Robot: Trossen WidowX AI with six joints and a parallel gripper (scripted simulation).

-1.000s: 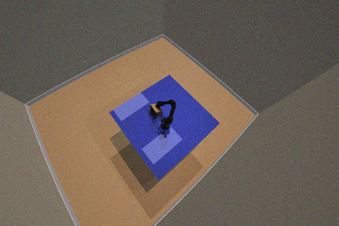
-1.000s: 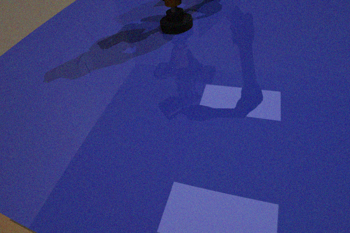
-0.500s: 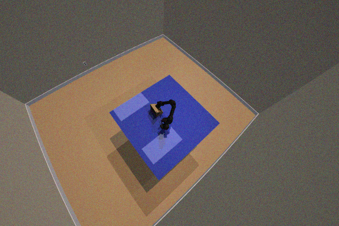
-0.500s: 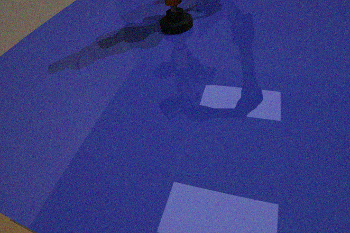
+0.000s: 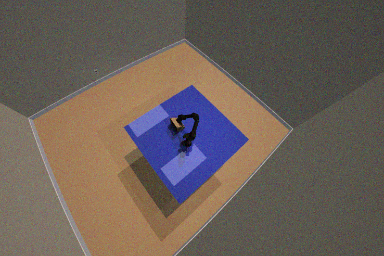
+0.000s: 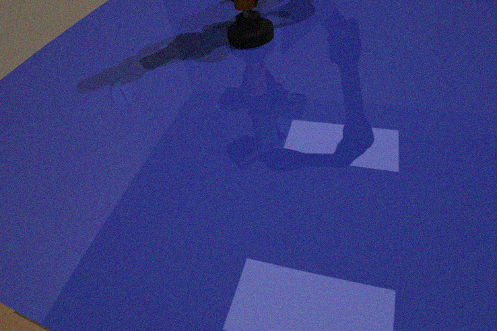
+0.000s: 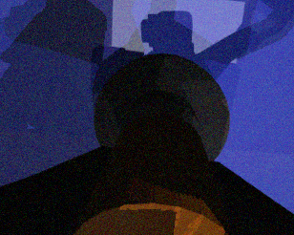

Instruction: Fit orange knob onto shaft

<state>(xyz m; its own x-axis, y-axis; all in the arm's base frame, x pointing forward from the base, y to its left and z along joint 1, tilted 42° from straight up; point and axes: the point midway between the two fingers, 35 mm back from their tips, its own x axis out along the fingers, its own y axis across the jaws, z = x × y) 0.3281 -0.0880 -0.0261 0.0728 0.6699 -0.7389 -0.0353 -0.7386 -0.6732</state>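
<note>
The orange knob lies 3 cm above my gripper tip. The rest, counted from my gripper tip: round pedestal 4 cm below.
</note>
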